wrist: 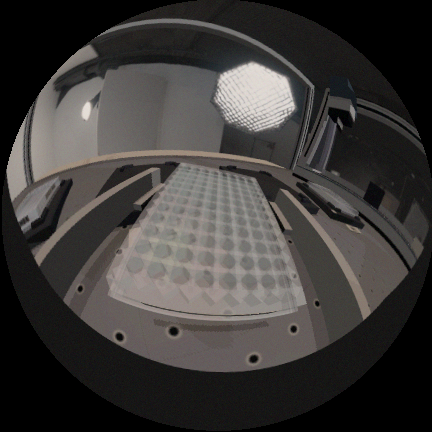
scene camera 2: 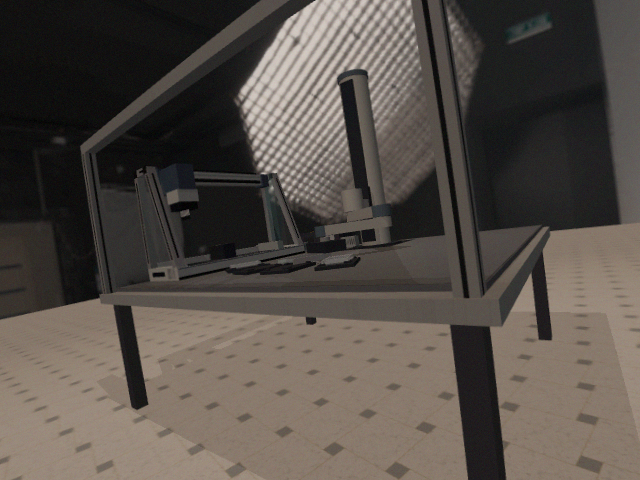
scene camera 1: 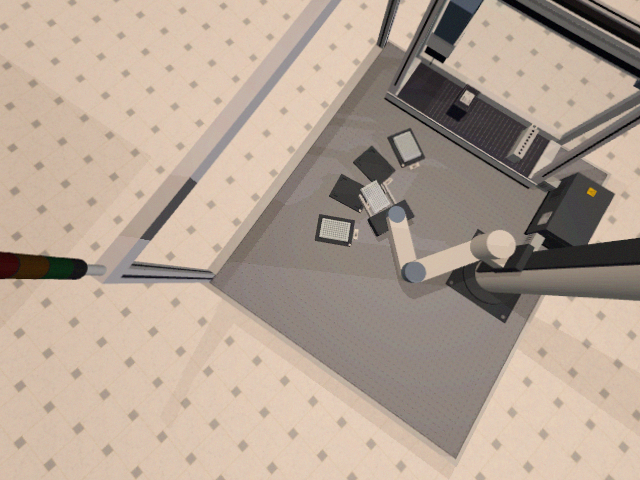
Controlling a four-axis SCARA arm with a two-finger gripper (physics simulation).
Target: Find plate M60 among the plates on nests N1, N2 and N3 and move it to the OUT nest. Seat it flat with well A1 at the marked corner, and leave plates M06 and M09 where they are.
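Seen in the pictures: gripper, fingertip midpoint: (wrist: 218,185) (scene camera 2: 287,261) (scene camera 1: 371,189); arm's base at its link origin: (scene camera 1: 489,275).
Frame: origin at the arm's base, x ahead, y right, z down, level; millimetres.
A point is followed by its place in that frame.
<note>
My gripper (scene camera 1: 372,191) {x 655, y 21, z -35 mm} (wrist: 218,185) {x 655, y 21, z -35 mm} is open. Its fingers stand along both long sides of a clear 96-well plate (scene camera 1: 376,197) {x 613, y 1, z -36 mm} (wrist: 210,240) {x 594, y -10, z -31 mm}, with narrow gaps beside the pads. No nest rim shows around that plate's near end; what it rests on cannot be told. One light plate (scene camera 1: 336,229) {x 681, y -225, z -39 mm} (scene camera 2: 338,259) {x 736, y -266, z -38 mm} (wrist: 40,202) lies on the nest at the lower-left end of the arc. Another plate (scene camera 1: 407,146) {x 626, y 291, z -37 mm} (scene camera 2: 246,265) {x 652, y 260, z -31 mm} (wrist: 332,199) {x 610, y 235, z -37 mm} lies on the nest nearest the gantry. Two dark nests (scene camera 1: 372,162) {x 719, y 137, z -25 mm} (scene camera 1: 344,191) {x 749, y -54, z -24 mm} between them carry no plate. Plate labels, nest names and the marked corner are unreadable.
The arm (scene camera 1: 403,242) {x 427, y -140, z -146 mm} (scene camera 2: 351,226) {x 462, y -154, z -129 mm} reaches over from its column (scene camera 2: 369,144) {x 42, y -62, z -518 mm}. A gantry frame (scene camera 1: 465,142) {x 416, y 451, z -54 mm} (scene camera 2: 232,258) {x 571, y 451, z -60 mm} with a dark deck stands beside the nests. A dark box (scene camera 1: 573,209) {x -92, y 390, z -127 mm} stands near the arm base. Enclosure posts (scene camera 2: 454,155) {x 1044, y -714, z -212 mm} rise at the table edge.
</note>
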